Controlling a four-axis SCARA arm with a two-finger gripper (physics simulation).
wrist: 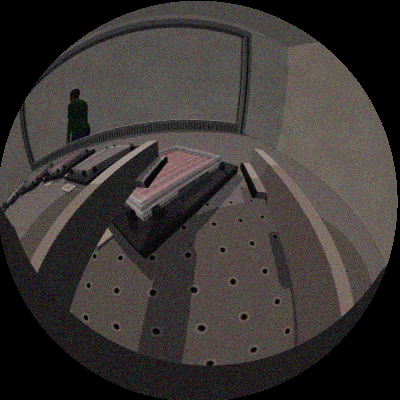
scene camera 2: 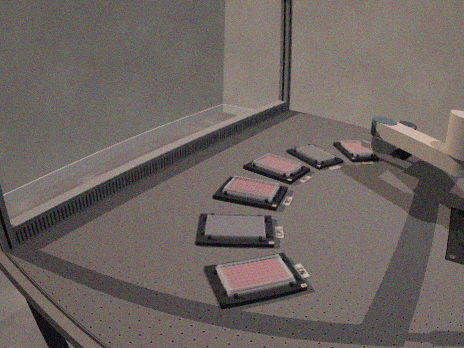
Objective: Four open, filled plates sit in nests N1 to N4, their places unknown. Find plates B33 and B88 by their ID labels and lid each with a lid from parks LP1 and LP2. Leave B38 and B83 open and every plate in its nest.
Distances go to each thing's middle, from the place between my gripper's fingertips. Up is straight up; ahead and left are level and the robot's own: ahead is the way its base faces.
Labels:
I see my gripper 3 cm short of the nest N4 [wrist: 145, 237], 4 cm to the right of it and 4 cm above it. Also, from my hand: park LP1 [scene camera 2: 200, 240] (12 cm ahead, 70 cm to the left, 4 cm below); then dark nest N1 [scene camera 2: 225, 302] (1 cm behind, 83 cm to the left, 4 cm below).

